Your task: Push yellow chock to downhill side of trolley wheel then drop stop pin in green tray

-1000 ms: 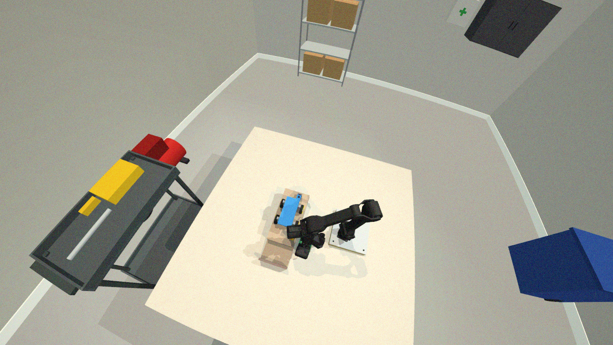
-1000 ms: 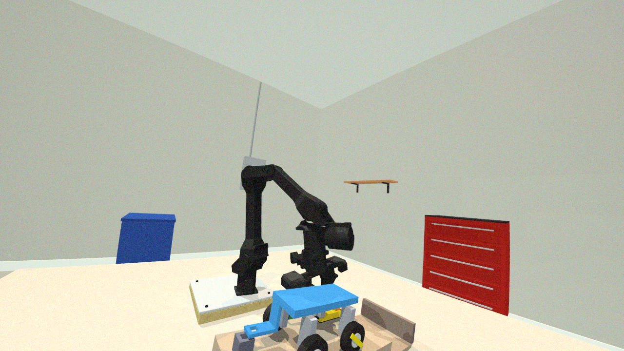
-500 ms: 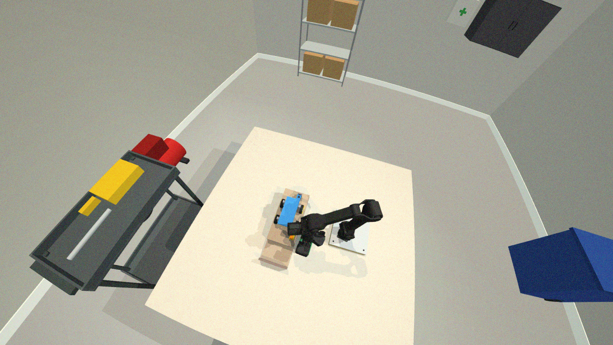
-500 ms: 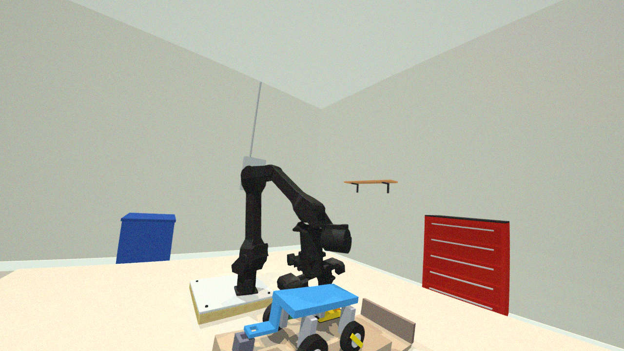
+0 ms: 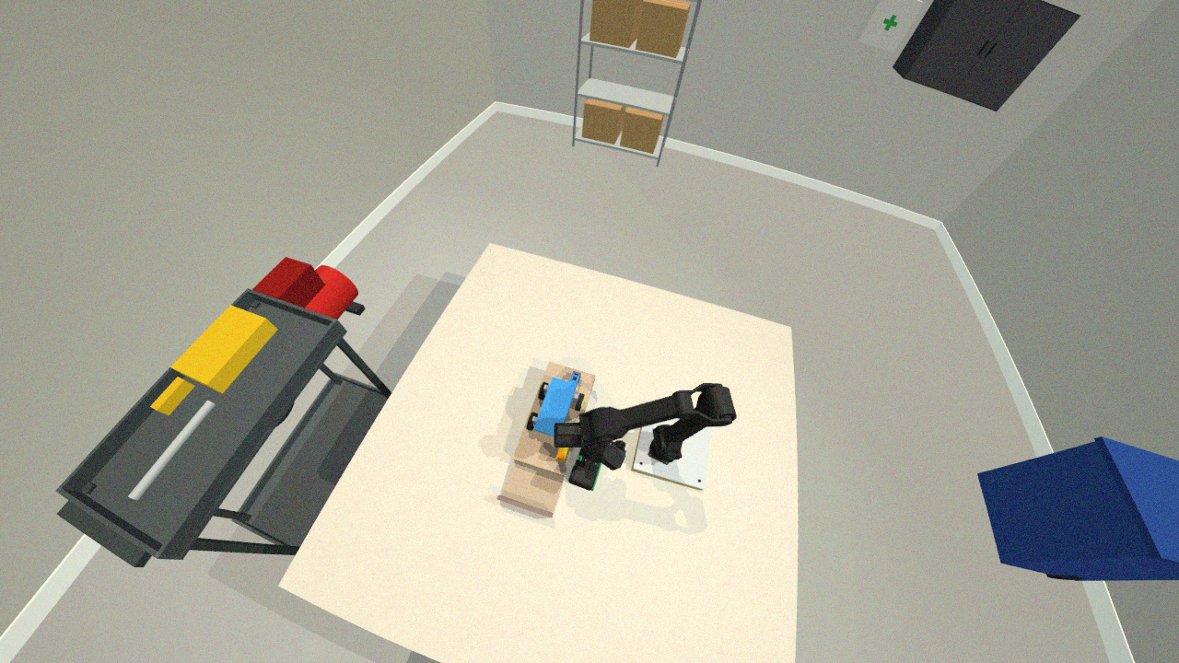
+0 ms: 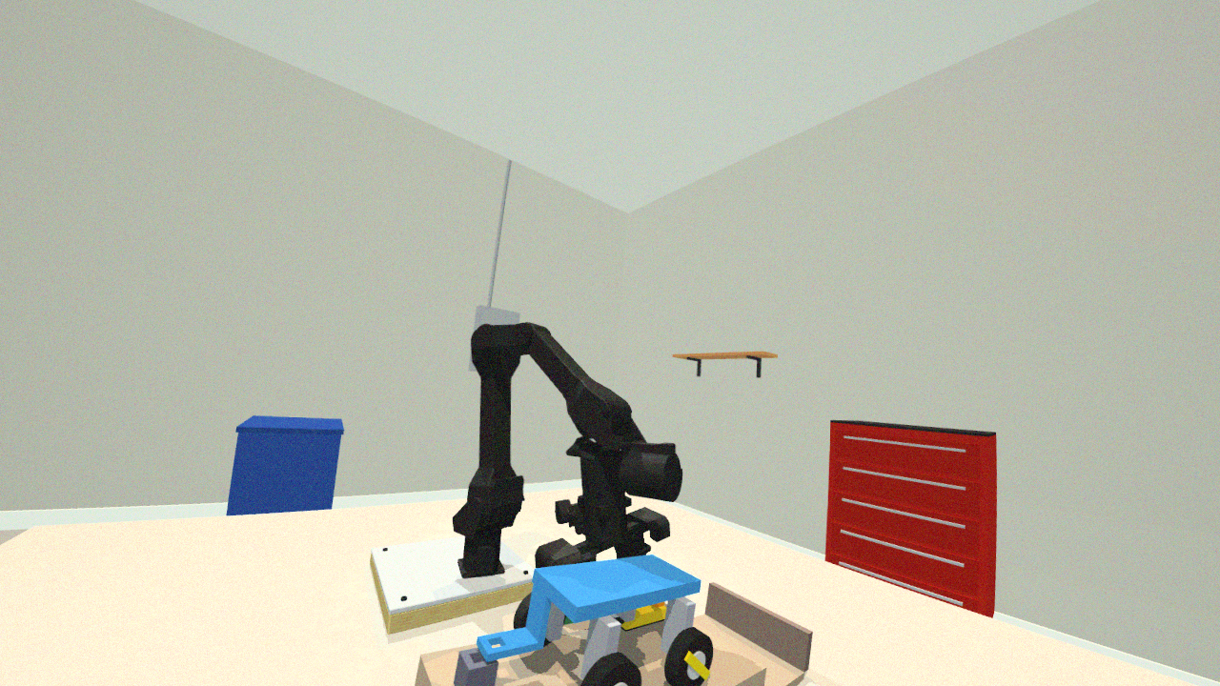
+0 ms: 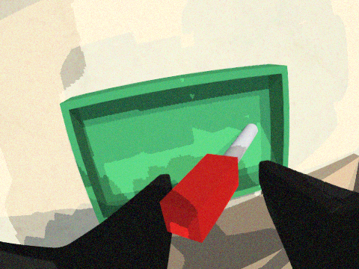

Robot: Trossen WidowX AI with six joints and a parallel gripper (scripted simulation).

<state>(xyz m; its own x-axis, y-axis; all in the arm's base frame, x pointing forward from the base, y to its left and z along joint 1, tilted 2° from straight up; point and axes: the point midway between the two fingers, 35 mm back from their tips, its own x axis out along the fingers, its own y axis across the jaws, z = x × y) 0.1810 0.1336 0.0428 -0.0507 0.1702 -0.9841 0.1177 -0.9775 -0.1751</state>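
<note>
Now: gripper tip 1 cm to the left of the green tray and 5 cm above it. Round my gripper tip: red-headed stop pin 1 cm to the left; then wooden ramp 14 cm ahead, 8 cm to the right; then yellow chock 7 cm ahead, 4 cm above.
</note>
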